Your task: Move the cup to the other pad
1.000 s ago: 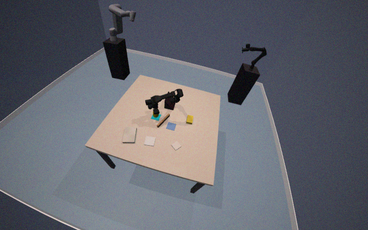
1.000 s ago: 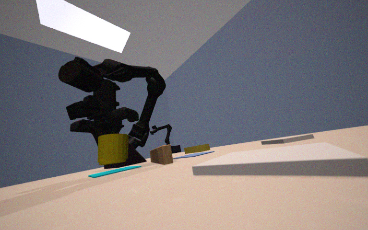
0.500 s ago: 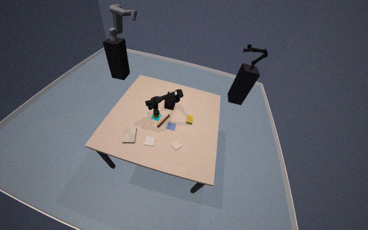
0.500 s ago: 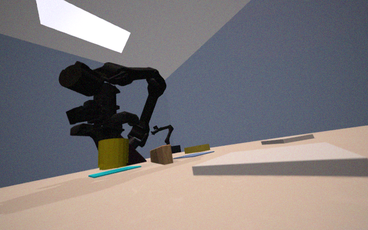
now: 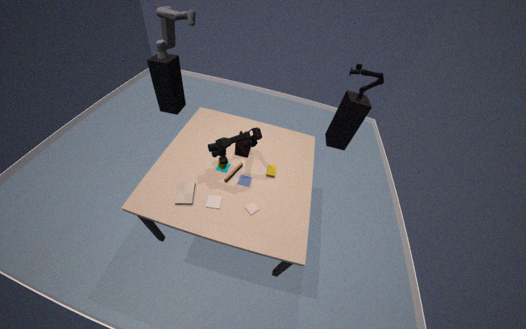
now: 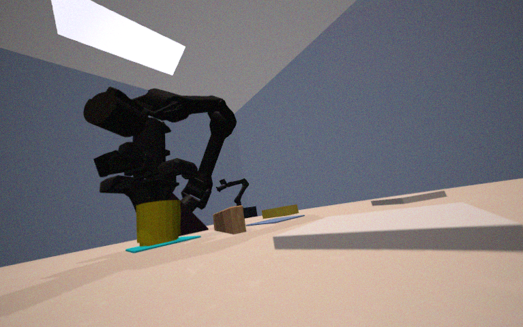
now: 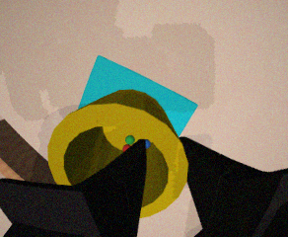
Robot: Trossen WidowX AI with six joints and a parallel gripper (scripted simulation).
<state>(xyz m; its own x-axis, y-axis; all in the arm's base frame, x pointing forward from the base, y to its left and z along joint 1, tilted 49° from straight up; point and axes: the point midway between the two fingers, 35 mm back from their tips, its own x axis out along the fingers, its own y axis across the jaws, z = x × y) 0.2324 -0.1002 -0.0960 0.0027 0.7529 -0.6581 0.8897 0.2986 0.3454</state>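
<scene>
The cup lies 2 cm ahead of my gripper tip and 1 cm to the left of it. Round my gripper tip: red marble: 3 cm to the left, 3 cm below, 2 cm ahead; then cyan pad: 5 cm below, 3 cm ahead, 2 cm to the left; then curved wooden block: 12 cm to the left, 7 cm ahead, 3 cm below.
</scene>
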